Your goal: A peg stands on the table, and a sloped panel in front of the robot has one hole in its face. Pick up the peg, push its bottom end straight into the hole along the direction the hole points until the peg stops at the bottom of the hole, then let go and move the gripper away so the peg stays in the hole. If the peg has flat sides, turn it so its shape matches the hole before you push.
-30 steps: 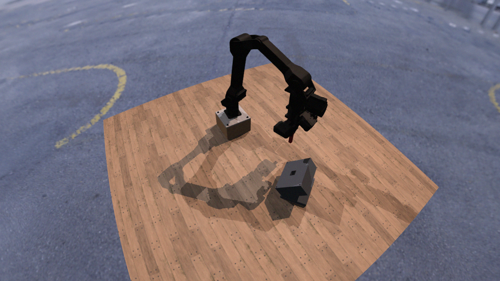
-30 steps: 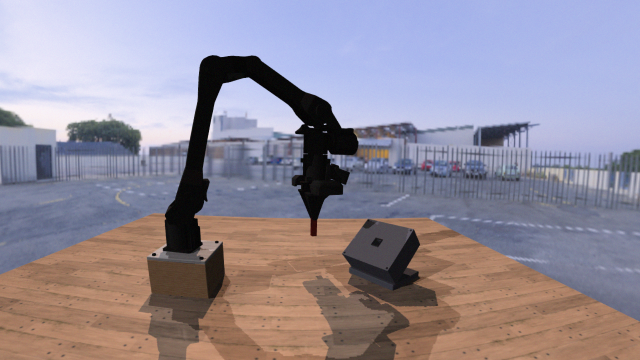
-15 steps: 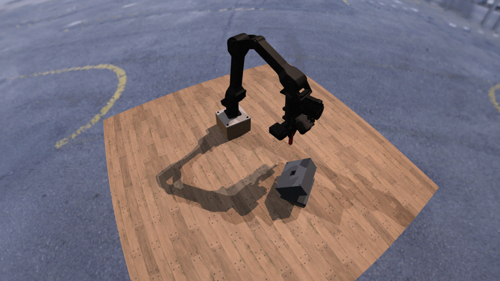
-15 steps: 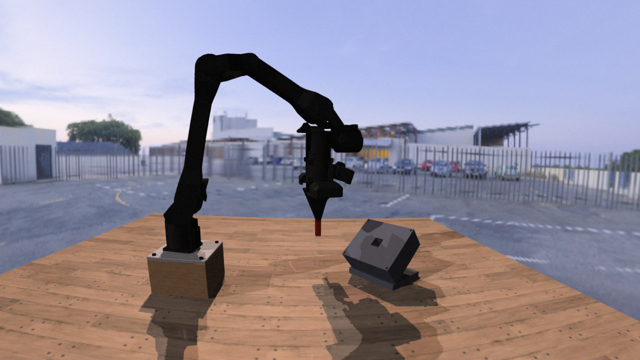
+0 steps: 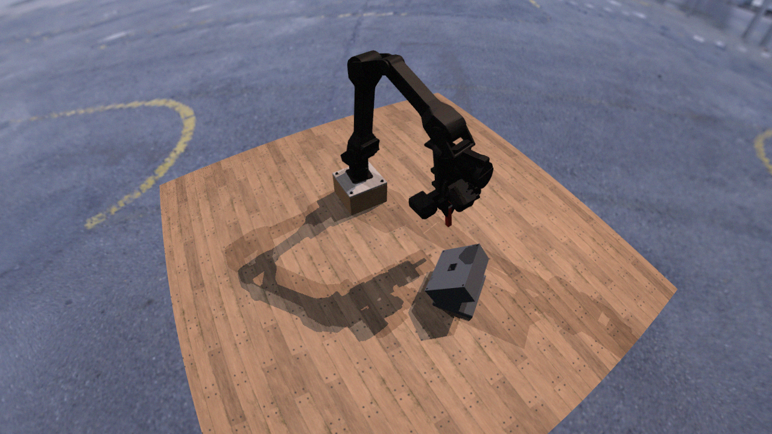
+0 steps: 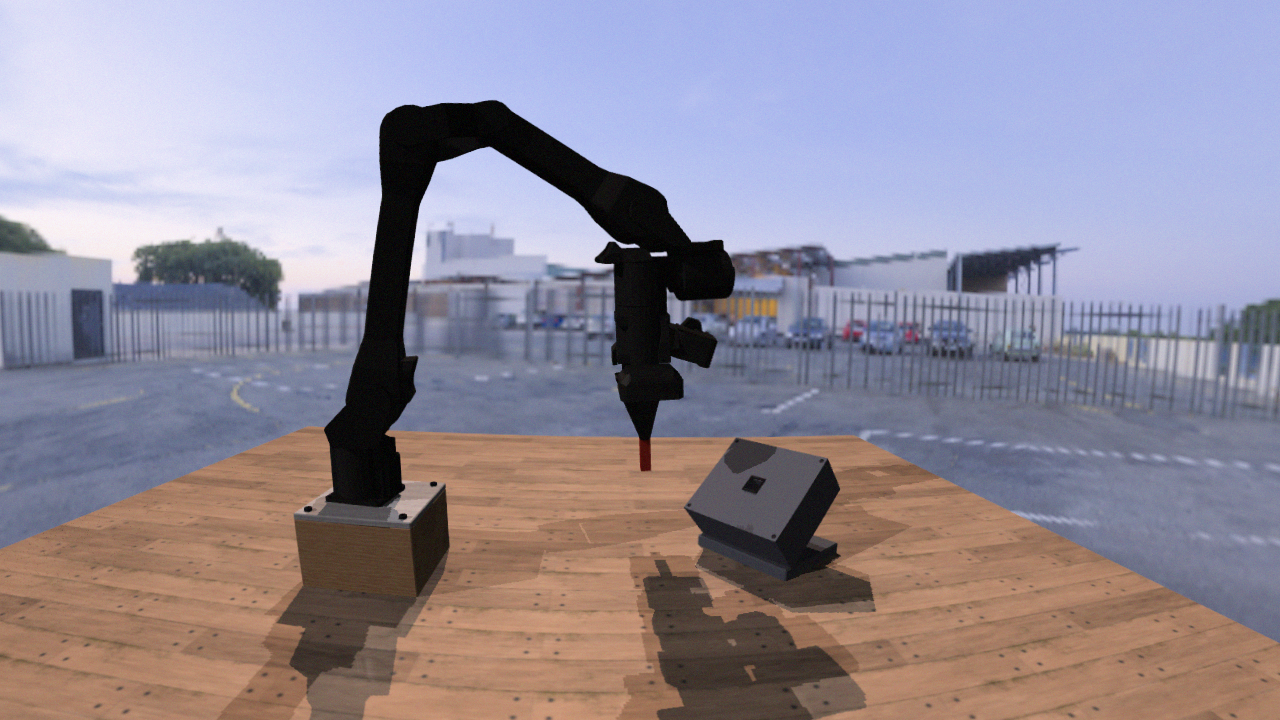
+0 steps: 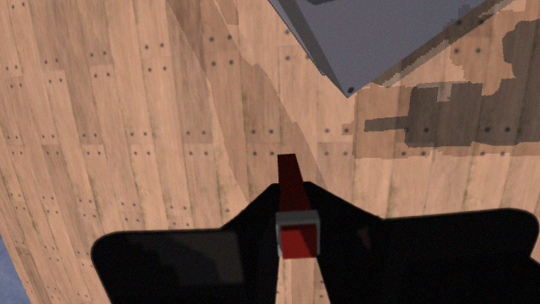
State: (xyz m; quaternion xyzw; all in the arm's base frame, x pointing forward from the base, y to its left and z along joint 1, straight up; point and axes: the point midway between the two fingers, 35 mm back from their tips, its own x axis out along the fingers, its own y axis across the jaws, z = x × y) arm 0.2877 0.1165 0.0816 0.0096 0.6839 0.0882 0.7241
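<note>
My gripper tip is 13 cm short of the grey sloped panel, 6 cm above it and 5 cm to the left of it. Round my gripper tip: red square peg: 2 cm above.
</note>
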